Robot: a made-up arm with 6 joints. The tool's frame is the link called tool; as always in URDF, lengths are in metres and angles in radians. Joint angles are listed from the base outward.
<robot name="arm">
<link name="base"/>
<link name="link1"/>
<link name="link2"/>
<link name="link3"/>
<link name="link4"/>
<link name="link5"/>
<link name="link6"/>
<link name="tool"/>
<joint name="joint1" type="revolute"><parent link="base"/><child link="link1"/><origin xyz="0.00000 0.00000 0.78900" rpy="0.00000 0.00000 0.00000"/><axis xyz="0 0 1"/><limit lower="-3.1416" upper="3.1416"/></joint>
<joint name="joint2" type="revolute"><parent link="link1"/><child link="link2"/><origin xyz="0.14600 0.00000 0.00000" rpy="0.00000 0.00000 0.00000"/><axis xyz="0 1 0"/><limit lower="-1.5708" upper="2.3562"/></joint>
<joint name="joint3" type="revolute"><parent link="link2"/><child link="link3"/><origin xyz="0.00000 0.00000 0.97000" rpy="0.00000 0.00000 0.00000"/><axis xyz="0 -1 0"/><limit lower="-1.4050" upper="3.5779"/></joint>
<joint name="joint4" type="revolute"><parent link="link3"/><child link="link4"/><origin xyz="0.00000 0.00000 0.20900" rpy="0.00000 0.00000 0.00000"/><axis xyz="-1 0 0"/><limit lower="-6.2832" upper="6.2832"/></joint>
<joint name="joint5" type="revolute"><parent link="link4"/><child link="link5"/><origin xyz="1.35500 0.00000 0.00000" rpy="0.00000 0.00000 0.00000"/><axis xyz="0 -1 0"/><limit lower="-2.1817" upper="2.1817"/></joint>
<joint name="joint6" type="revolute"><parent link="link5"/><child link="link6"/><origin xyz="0.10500 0.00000 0.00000" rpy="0.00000 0.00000 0.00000"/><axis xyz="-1 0 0"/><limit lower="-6.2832" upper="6.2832"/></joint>
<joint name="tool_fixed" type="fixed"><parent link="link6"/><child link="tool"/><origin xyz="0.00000 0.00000 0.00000" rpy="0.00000 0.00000 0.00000"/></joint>
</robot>
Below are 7 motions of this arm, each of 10 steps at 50 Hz.
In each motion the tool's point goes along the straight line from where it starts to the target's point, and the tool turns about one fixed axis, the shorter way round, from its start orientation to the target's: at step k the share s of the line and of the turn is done. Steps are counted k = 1, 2, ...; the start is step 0. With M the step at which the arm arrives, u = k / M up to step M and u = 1 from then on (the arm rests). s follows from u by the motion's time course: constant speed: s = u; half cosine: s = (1 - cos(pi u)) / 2; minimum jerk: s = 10 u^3 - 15 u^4 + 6 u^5.
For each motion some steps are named. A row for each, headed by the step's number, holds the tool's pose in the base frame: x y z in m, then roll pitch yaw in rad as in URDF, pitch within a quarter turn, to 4 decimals.
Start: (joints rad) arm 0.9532 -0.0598 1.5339 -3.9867 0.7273 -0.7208
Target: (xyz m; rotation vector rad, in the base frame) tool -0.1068 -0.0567 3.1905 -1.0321 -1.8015 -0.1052
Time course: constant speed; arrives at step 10
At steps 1, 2, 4, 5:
1: -0.1050 -0.0573 3.1870 -2.4513 -0.8644 1.8132
2: -0.1052 -0.0572 3.1874 -2.4556 -0.8703 1.8083
4: -0.1056 -0.0571 3.1882 -2.4642 -0.8822 1.7987
5: -0.1058 -0.0570 3.1885 -2.4684 -0.8882 1.7939

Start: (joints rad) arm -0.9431 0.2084 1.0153 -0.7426 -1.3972 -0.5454
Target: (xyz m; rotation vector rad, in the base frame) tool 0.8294 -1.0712 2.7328 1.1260 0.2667 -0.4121
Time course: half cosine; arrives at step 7
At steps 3, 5, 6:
3: 0.7880 -0.9853 2.7870 1.0865 0.3999 -0.1647
5: 0.8167 -1.0448 2.7495 1.0988 0.4145 -0.1911
6: 0.8260 -1.0642 2.7372 1.1028 0.4194 -0.1997

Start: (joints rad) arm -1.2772 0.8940 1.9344 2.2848 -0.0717 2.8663
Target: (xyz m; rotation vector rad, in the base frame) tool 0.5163 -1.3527 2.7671 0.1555 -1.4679 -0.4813
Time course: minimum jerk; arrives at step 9
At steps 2, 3, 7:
2: 0.4236 -1.3922 2.7641 1.2369 -1.0901 -1.4008
3: 0.4370 -1.3865 2.7646 1.2431 -1.0996 -1.4140
7: 0.5086 -1.3560 2.7669 1.2833 -1.1498 -1.4921

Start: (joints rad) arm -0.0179 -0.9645 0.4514 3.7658 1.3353 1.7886
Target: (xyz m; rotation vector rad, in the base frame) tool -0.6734 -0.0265 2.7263 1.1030 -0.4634 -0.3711
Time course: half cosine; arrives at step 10
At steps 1, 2, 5, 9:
1: -0.5666 -0.0490 2.7242 1.2603 -0.1107 -0.6244
2: -0.5744 -0.0474 2.7244 1.2548 -0.1154 -0.6184
5: -0.6187 -0.0380 2.7252 1.2230 -0.1419 -0.5833
9: -0.6707 -0.0271 2.7262 1.1843 -0.1715 -0.5408

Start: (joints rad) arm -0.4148 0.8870 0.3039 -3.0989 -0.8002 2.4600
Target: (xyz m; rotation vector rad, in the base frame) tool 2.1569 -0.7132 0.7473 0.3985 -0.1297 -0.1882
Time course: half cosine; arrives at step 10
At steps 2, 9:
2: 2.0669 -0.8844 0.8427 0.6214 -0.2061 -0.3654
9: 2.1545 -0.7178 0.7499 0.4150 -0.0921 -0.2132

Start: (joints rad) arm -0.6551 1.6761 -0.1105 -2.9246 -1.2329 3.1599
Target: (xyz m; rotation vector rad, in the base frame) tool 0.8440 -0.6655 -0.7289 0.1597 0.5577 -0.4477
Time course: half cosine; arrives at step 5
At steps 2, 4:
2: 0.8771 -0.6621 -0.7335 0.0344 0.5572 -0.4273
4: 0.8488 -0.6650 -0.7296 0.0319 0.5719 -0.4477

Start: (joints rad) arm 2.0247 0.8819 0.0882 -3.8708 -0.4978 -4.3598
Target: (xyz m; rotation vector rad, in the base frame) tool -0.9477 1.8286 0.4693 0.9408 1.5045 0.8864
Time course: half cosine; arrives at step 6
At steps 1, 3, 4, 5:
1: -0.8886 1.8848 0.5414 1.7440 0.3878 1.6735
3: -0.9160 1.8587 0.5079 1.7252 0.3978 1.6695
4: -0.9319 1.8436 0.4886 1.7143 0.4035 1.6671
5: -0.9435 1.8326 0.4745 1.7063 0.4076 1.6652

